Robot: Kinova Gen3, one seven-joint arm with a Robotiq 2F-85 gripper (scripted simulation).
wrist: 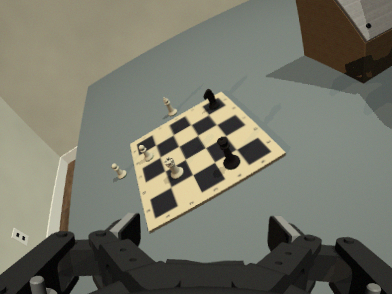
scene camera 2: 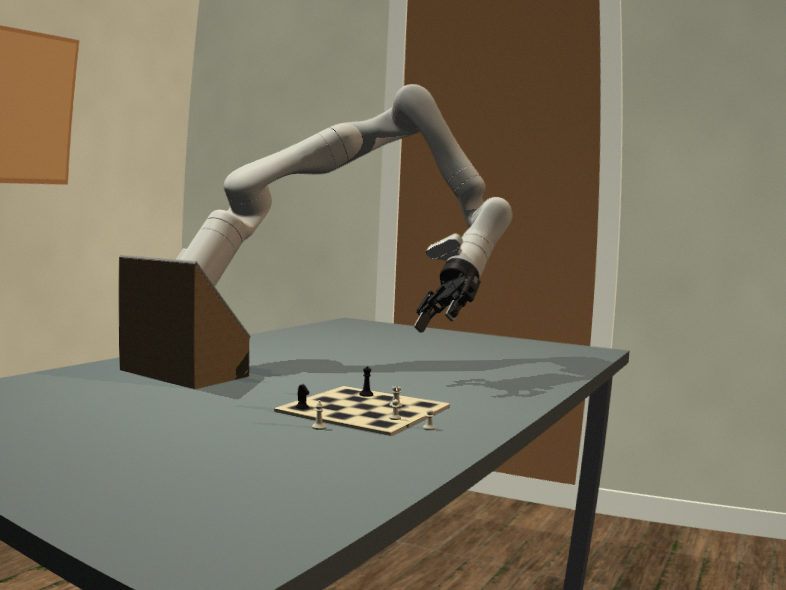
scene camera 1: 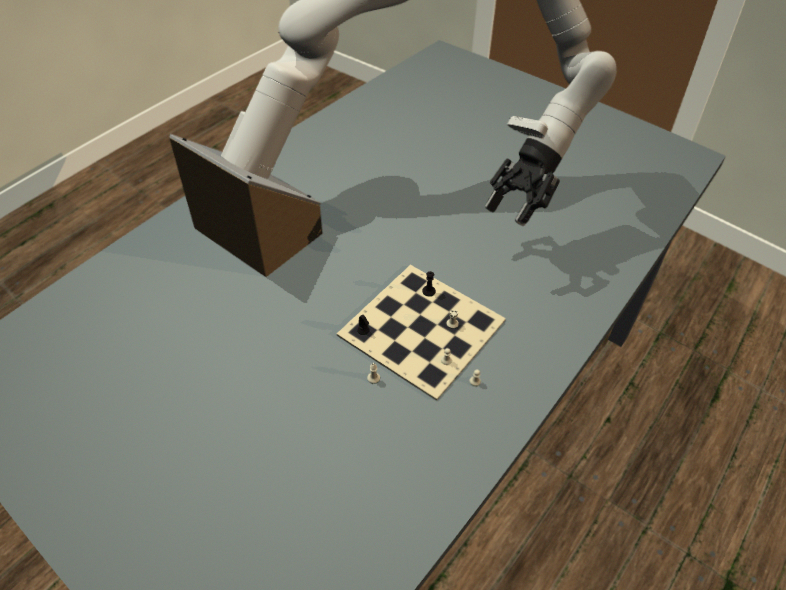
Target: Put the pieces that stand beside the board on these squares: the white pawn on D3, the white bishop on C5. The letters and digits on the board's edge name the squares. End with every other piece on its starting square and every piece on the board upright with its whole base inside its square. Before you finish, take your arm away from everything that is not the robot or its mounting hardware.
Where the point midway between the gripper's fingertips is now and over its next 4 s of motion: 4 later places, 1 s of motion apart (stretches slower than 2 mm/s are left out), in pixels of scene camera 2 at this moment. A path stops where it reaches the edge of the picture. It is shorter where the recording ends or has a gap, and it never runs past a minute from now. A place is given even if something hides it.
The gripper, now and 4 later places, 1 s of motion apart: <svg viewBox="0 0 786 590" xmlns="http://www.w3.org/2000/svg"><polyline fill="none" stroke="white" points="433,324 432,336 431,347 429,355 428,361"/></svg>
